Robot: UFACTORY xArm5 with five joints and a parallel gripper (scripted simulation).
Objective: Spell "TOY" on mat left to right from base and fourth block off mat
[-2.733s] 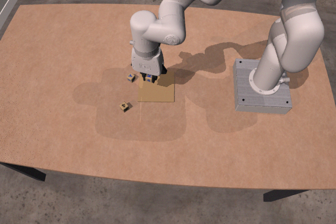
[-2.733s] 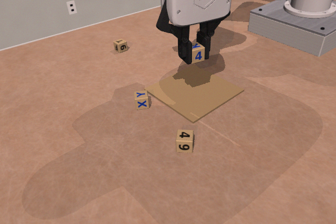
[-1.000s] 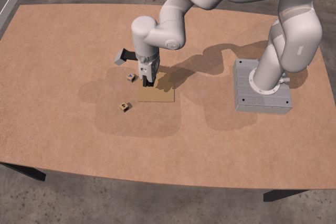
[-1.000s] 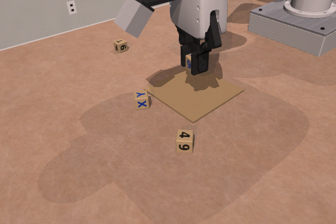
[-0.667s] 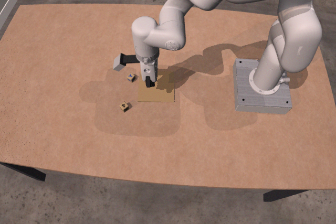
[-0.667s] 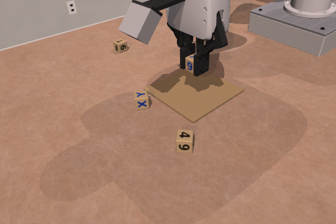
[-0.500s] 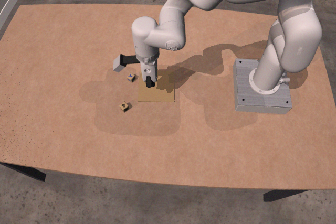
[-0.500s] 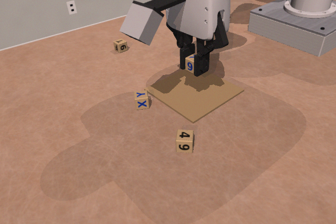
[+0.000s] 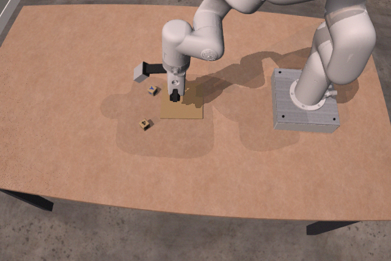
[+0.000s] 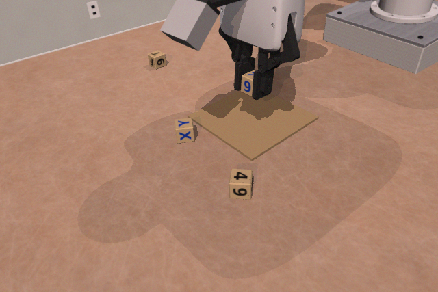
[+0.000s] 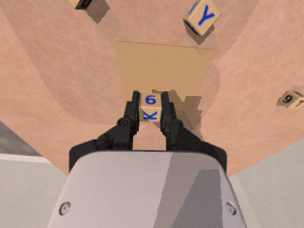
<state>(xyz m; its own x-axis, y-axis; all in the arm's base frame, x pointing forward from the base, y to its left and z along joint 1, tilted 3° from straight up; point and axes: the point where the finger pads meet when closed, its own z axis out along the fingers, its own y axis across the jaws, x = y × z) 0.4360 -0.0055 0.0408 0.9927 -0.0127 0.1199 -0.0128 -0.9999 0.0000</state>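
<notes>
The O block is 1 cm below my hand. From my hand the other things lie so: tan mat: 8 cm below, 2 cm to the right, 2 cm behind; T block: 28 cm to the right, 7 cm below, 3 cm behind.
</notes>
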